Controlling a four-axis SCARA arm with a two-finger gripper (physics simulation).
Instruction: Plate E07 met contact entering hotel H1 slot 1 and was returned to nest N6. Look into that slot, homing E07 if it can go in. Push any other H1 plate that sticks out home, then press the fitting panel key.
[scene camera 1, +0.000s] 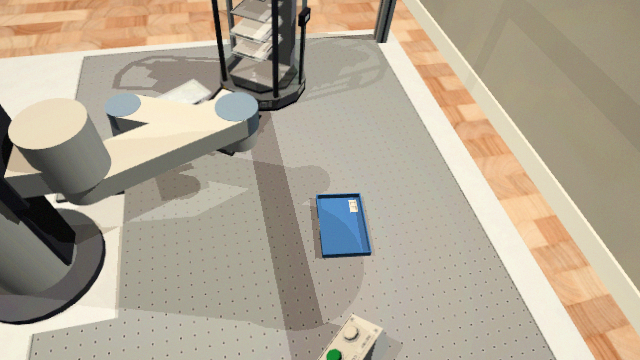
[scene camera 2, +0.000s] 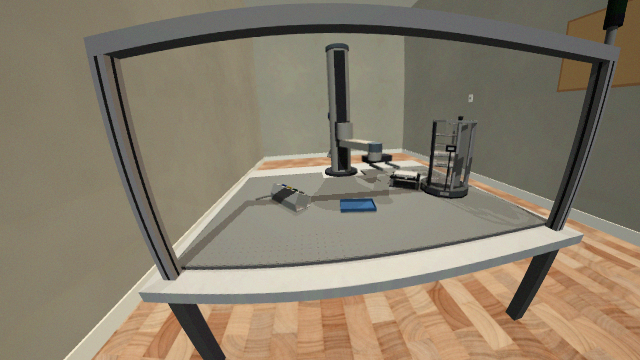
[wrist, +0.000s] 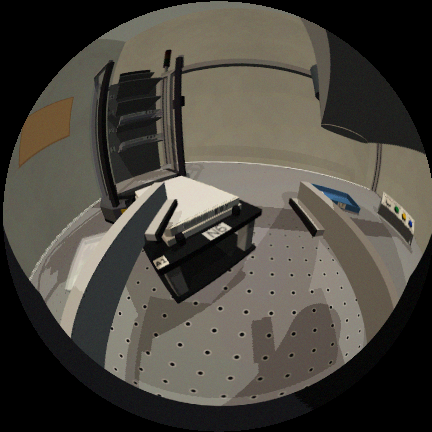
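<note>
A rack tower, a button box and a white plate appear in the pictures, as does the gripper.
</note>
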